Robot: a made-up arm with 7 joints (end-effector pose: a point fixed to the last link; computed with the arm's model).
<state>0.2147 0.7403 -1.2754 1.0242 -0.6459 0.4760 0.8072</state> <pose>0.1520 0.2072 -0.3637 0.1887 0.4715 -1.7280</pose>
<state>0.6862 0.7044 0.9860 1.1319 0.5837 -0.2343 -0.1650</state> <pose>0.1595 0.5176 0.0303 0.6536 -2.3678 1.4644</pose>
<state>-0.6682 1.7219 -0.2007 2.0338 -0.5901 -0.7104 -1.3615</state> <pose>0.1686 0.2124 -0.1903 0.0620 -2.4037 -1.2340</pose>
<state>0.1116 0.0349 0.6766 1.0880 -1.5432 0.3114 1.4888</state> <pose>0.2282 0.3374 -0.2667 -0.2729 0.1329 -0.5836</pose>
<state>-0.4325 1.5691 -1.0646 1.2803 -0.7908 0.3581 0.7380</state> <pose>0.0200 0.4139 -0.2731 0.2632 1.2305 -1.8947</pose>
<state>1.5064 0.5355 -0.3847 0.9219 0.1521 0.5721 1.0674</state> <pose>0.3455 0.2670 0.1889 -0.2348 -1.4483 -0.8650</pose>
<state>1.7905 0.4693 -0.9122 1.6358 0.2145 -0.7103 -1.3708</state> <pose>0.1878 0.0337 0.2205 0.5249 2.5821 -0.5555</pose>
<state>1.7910 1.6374 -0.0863 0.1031 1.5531 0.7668 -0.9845</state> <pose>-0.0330 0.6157 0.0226 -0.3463 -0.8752 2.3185</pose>
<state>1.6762 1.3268 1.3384 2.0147 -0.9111 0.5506 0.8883</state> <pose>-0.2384 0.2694 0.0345 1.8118 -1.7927 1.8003</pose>
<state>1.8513 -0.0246 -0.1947 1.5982 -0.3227 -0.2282 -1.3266</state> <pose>0.0709 0.1099 0.3117 0.1406 2.1126 -1.3508</pose>
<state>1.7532 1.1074 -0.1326 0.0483 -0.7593 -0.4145 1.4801</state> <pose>0.1964 0.5695 0.0501 0.1871 -0.9126 -0.8301</pose>
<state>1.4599 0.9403 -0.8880 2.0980 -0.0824 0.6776 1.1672</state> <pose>0.1826 0.0723 0.1363 0.5450 -1.0768 -1.7771</pose>
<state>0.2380 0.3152 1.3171 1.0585 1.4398 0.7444 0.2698</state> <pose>0.1111 0.4920 -0.1932 -1.0821 -1.7605 1.5730</pose>
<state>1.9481 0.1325 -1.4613 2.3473 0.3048 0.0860 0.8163</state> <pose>-0.0168 -0.0365 0.0173 0.1185 0.8064 2.4493</pose>
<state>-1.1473 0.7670 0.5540 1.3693 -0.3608 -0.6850 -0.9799</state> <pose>0.0459 0.4281 -0.2402 1.2719 -1.4255 -0.6486</pose>
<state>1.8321 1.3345 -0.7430 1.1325 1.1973 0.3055 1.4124</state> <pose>0.1794 0.4049 0.2450 -0.4754 -1.9287 -1.2348</pose>
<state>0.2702 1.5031 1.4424 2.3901 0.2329 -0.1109 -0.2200</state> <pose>-0.0282 0.1372 0.1954 -1.3769 1.8471 0.5102</pose>
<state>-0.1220 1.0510 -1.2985 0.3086 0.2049 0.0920 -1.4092</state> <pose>-0.0120 0.5055 -0.2895 1.9010 -0.3650 -1.3932</pose>
